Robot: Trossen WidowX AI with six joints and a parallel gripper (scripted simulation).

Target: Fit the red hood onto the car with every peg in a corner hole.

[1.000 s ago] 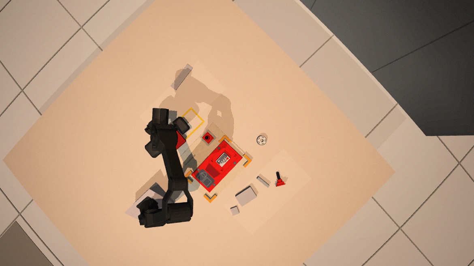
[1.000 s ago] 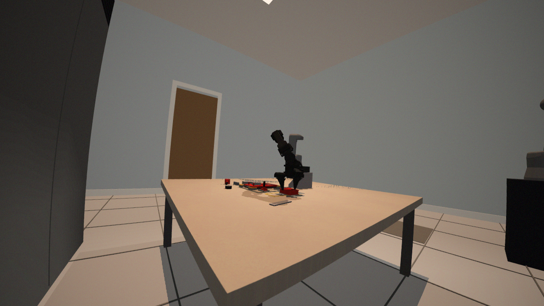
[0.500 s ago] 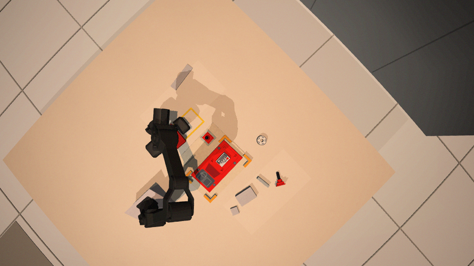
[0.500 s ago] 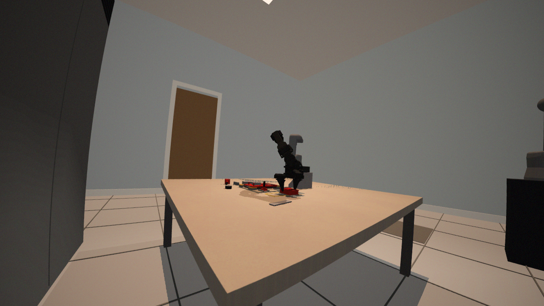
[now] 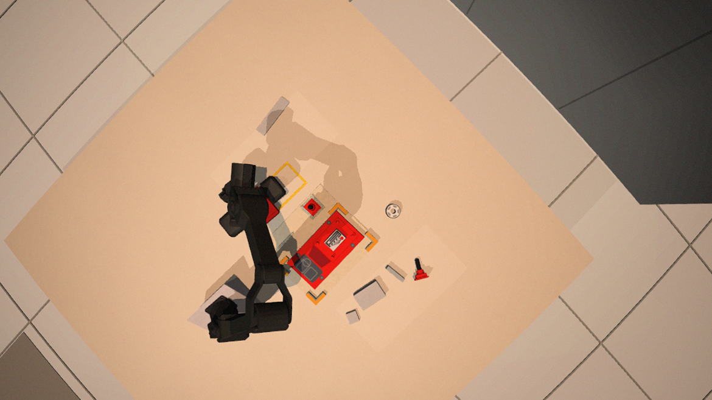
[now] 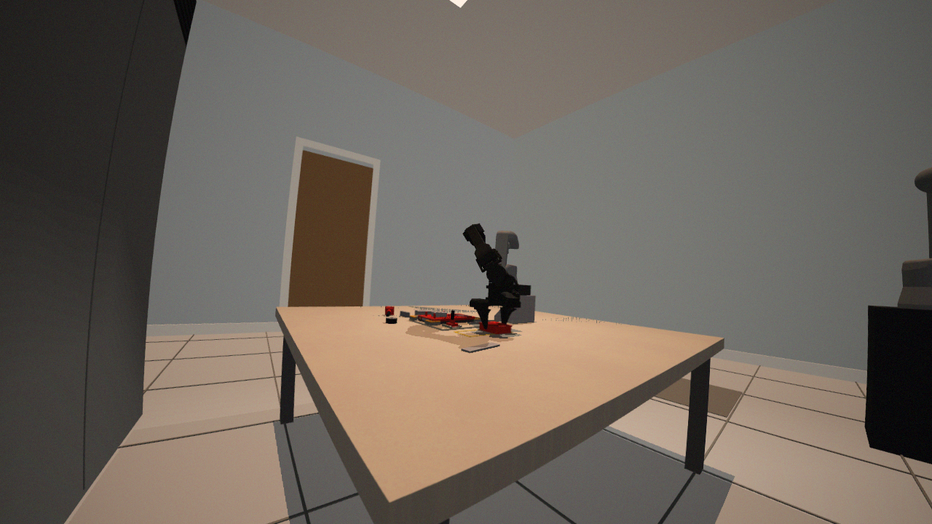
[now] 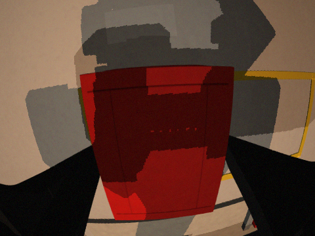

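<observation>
My gripper tip is 10 cm short of the grey engine block, 20 cm to the left of it and 2 cm below it. Also, from my gripper tip: grey bar (19 cm ahead, 17 cm to the left, 1 cm below); red hood (1 cm above).
</observation>
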